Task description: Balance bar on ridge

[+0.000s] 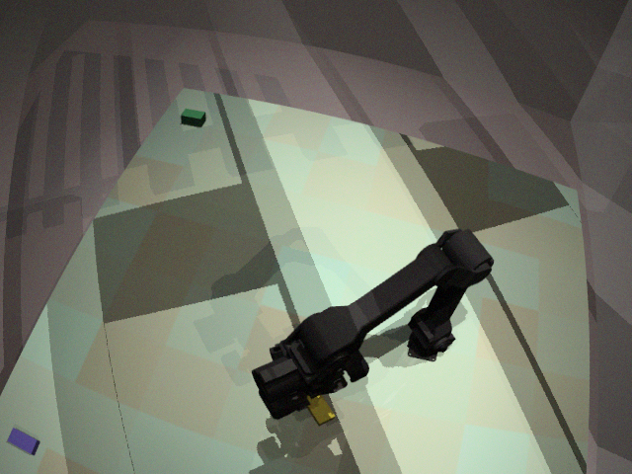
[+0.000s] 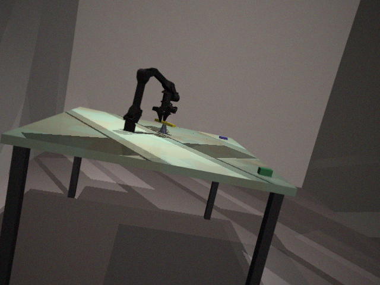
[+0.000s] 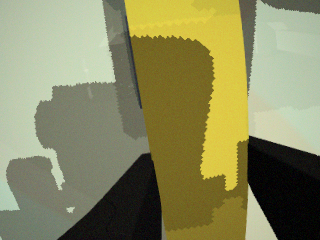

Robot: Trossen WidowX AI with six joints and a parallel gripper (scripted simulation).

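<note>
Now: the yellow bar 2 cm ahead of my gripper tip and 2 cm to the right of it. From my gripper tip the other things lie so: green block 54 cm ahead, 70 cm to the right, 5 cm below; purple block 54 cm ahead, 30 cm to the left, 6 cm below.
</note>
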